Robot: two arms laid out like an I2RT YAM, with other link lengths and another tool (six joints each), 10 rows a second.
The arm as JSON. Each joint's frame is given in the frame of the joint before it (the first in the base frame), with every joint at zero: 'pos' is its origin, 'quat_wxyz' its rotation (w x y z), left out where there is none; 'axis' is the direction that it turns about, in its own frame. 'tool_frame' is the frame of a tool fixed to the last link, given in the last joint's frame.
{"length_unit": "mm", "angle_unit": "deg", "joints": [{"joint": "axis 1", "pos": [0.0, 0.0, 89.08], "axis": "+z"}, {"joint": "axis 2", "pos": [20.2, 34.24, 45.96], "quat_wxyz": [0.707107, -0.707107, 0.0, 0.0], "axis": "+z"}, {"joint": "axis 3", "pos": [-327.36, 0.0, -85.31], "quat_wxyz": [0.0, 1.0, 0.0, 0.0], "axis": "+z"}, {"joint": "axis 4", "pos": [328.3, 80.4, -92.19], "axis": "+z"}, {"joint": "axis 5", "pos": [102.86, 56.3, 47.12], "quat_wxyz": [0.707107, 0.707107, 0.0, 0.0], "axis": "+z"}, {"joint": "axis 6", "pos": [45.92, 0.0, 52.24], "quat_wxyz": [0.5, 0.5, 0.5, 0.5], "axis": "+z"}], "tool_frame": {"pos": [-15.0, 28.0, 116.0], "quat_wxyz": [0.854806, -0.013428, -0.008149, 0.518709]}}
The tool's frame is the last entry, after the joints.
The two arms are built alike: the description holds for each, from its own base.
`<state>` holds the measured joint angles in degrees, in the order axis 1, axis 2, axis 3, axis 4, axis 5, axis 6, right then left.
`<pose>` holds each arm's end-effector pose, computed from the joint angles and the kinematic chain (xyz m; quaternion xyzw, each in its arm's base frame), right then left.
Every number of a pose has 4 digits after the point. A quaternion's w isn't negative.
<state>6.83 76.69 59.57 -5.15 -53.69 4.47 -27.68 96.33 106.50 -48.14 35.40 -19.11</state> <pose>0.4256 0.1866 0.3427 -0.4425 0.6462 0.3114 0.5382 0.4301 -0.3337 0.4297 -0.0119 0.8737 -0.4564 0.1679</pose>
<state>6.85 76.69 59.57 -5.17 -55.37 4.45 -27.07 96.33 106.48 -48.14 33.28 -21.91</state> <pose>0.4214 0.1886 0.3442 -0.4483 0.6387 0.3226 0.5358 0.4369 -0.3265 0.4279 -0.0463 0.8763 -0.4484 0.1699</pose>
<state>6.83 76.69 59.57 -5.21 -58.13 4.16 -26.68 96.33 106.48 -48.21 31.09 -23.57</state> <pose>0.4147 0.1912 0.3467 -0.4585 0.6254 0.3393 0.5324 0.4428 -0.3203 0.4260 -0.0710 0.8784 -0.4386 0.1761</pose>
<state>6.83 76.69 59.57 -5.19 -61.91 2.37 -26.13 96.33 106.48 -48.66 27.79 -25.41</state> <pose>0.4057 0.1941 0.3497 -0.4799 0.6004 0.3553 0.5320 0.4506 -0.3103 0.4221 -0.1039 0.8815 -0.4214 0.1860</pose>
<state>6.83 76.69 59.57 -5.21 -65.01 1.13 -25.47 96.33 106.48 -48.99 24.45 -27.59</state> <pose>0.3982 0.1961 0.3522 -0.4953 0.5801 0.3694 0.5308 0.4589 -0.2991 0.4188 -0.1400 0.8821 -0.4047 0.1963</pose>
